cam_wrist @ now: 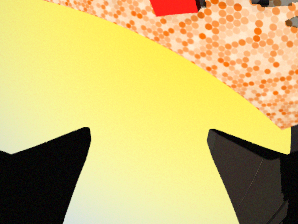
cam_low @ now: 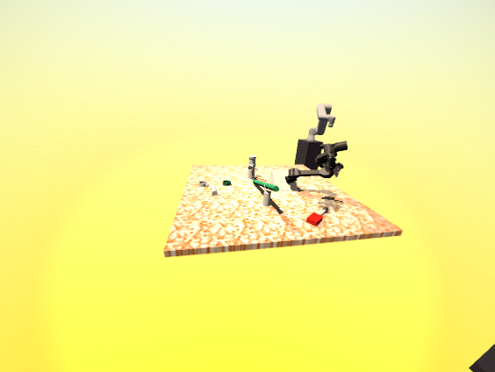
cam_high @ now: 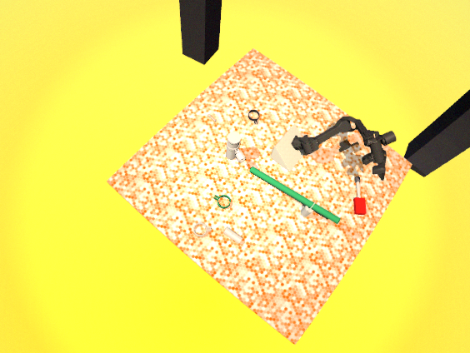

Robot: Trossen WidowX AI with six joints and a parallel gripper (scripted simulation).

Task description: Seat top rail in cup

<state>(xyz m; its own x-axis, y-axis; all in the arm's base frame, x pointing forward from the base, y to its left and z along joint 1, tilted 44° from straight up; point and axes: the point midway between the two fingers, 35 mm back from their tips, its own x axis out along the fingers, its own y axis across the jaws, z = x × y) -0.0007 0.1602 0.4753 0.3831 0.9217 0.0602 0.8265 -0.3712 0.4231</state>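
Now: gripper tip 69 cm to the left of the rail-end cup, 23 cm short of it and 16 cm above it. Also, from my gripper tip: short line post: 27 cm ahead, 24 cm to the right, 18 cm below; then short white tube: 59 cm ahead, 50 cm to the right, 26 cm below; then red-handled tool: 27 cm below, 1 cm to the right.
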